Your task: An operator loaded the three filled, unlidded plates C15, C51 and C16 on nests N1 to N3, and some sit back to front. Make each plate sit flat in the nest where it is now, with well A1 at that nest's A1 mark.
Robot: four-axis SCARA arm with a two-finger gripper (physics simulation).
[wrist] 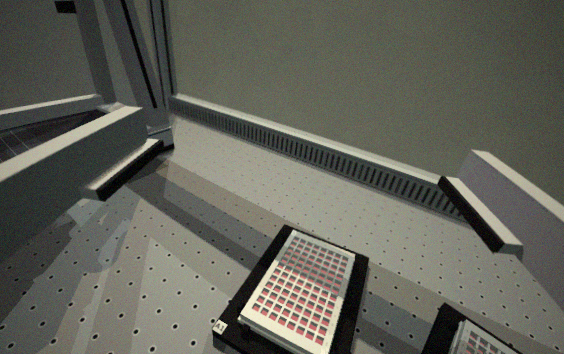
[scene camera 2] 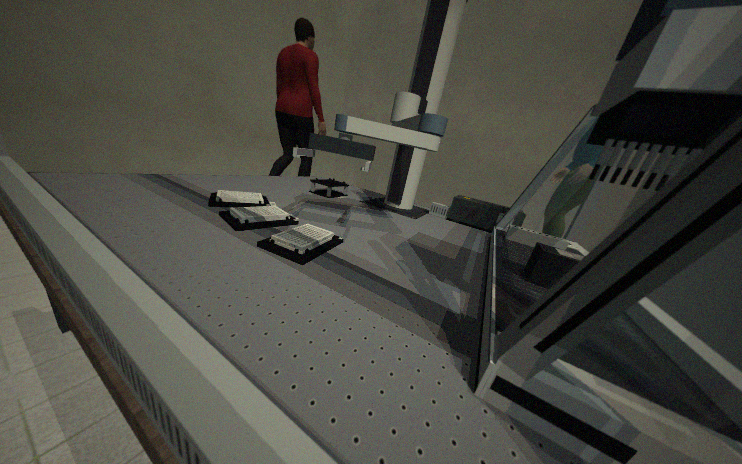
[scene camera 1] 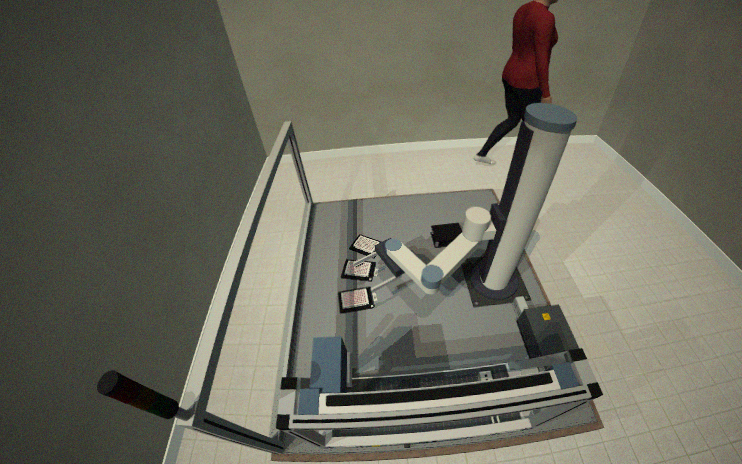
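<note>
Plate C16 (scene camera 1: 356, 298) (scene camera 2: 303, 238) (wrist: 302, 287) lies on nest N3 (wrist: 361, 295). Its wells are pink, and the nest's A1 mark is at the near left corner in the wrist view. Plate C15 (scene camera 1: 359, 269) (scene camera 2: 256, 213) (wrist: 475, 344) is on nest N2, cut off at the lower right of the wrist view. Plate C51 (scene camera 1: 364, 244) (scene camera 2: 239, 197) is on nest N1. All look flat. Plate codes and well A1 are too small to read. My gripper (scene camera 1: 364, 276) (scene camera 2: 334, 158) (wrist: 303, 146) is wide open and empty, high above the nests, turned at an angle toward N3.
A black stand (scene camera 1: 445, 234) (scene camera 2: 328, 182) is behind the arm's forearm. A blue box (scene camera 1: 328, 358) and a guard frame (scene camera 1: 437, 413) lie along the near side in the first scene view. A dark box (scene camera 1: 547, 329) is beside the column (scene camera 1: 528, 207). A person in red (scene camera 1: 529, 46) (scene camera 2: 297, 76) is beyond the table.
</note>
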